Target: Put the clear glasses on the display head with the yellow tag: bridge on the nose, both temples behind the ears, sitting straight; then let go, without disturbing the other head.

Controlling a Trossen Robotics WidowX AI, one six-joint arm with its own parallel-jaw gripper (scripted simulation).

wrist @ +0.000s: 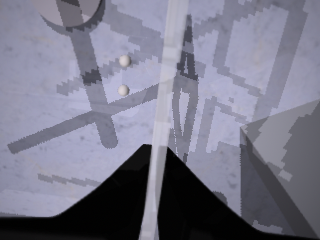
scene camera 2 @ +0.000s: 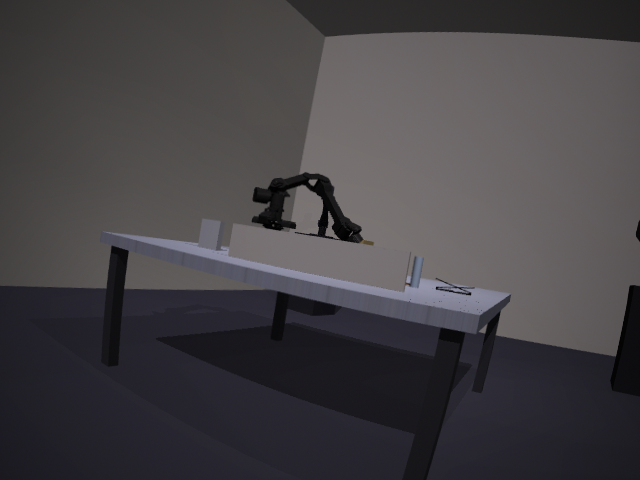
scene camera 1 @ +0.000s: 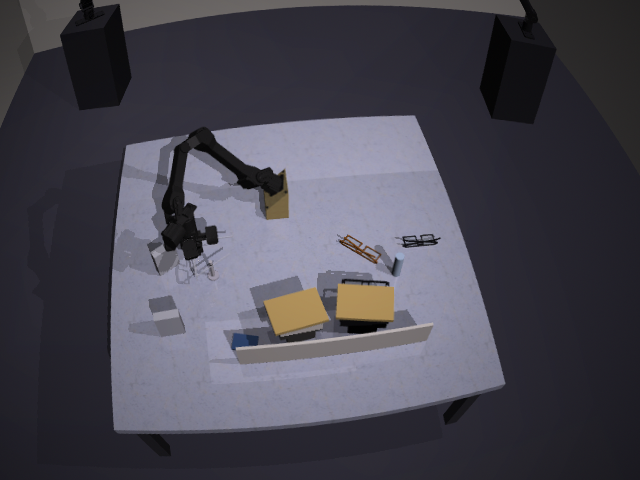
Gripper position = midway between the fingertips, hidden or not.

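Observation:
The gripper (scene camera 1: 194, 253) appears in the wrist view too, as the gripper (wrist: 154, 153). The scene also has a long white panel (scene camera 2: 387, 268), and scene camera 1 gives another sight of the panel (scene camera 1: 401, 336). With them is a display head (scene camera 1: 362, 308).

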